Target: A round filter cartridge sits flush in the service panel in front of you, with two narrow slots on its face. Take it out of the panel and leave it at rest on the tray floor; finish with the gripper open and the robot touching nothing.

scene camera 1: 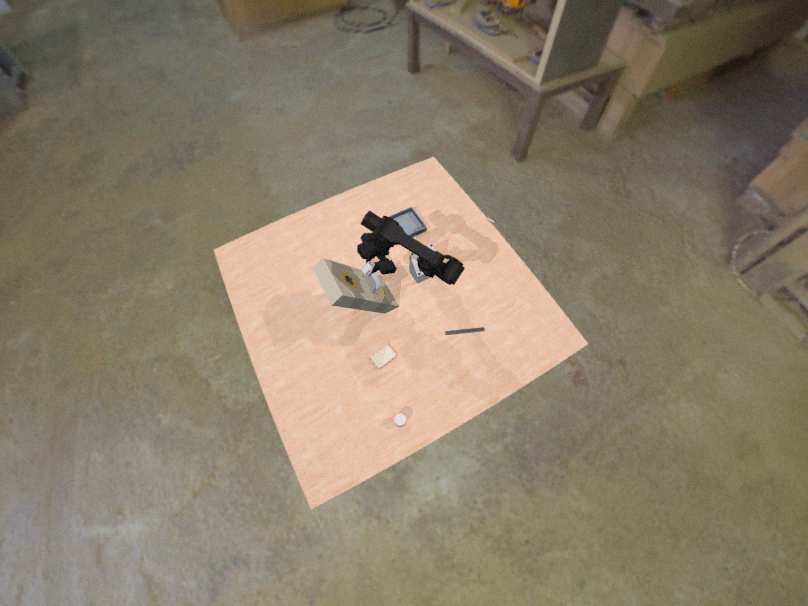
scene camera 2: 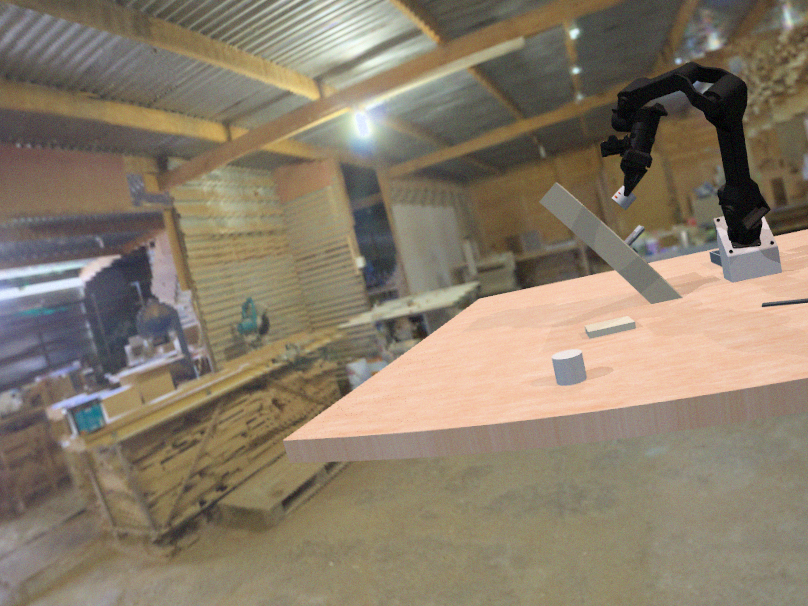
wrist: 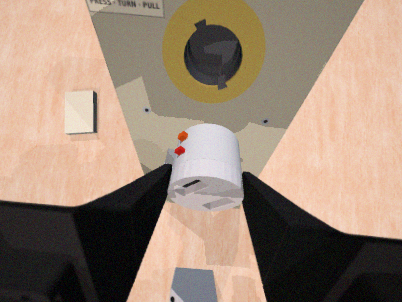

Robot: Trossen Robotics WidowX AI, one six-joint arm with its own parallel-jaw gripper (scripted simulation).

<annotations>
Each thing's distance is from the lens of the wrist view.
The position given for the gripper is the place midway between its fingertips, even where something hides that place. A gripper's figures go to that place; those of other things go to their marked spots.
gripper (wrist: 206, 174): 0.11 m
round filter cartridge (wrist: 206, 176): 0.08 m
beige service panel (wrist: 250, 74): 0.16 m
flat beige block (wrist: 80, 107): 0.44 m
The marked spots on the flat beige block and the round filter cartridge are 0.38 m apart.
</annotations>
